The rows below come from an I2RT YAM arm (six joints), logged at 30 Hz.
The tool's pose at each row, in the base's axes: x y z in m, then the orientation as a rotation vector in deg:
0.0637, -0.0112, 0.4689, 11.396, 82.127, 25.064
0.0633, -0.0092, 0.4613, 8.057, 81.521, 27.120
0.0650, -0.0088, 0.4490, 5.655, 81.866, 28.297
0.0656, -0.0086, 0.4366, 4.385, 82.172, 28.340
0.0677, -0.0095, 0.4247, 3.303, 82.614, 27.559
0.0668, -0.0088, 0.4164, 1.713, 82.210, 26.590
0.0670, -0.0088, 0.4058, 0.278, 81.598, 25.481
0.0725, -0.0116, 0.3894, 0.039, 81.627, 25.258
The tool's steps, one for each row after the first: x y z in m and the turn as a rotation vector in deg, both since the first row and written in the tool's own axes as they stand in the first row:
0.0077, -0.0011, -0.0012, -3.545, 0.264, -0.596
0.0192, -0.0058, -0.0012, -5.738, 1.186, -1.214
0.0306, -0.0106, -0.0023, -6.534, 1.694, -1.937
0.0412, -0.0164, -0.0019, -6.702, 2.155, -3.115
0.0490, -0.0188, -0.0039, -7.299, 1.862, -4.740
0.0587, -0.0230, -0.0051, -7.763, 1.330, -6.378
0.0729, -0.0328, -0.0024, -7.787, 1.362, -6.675

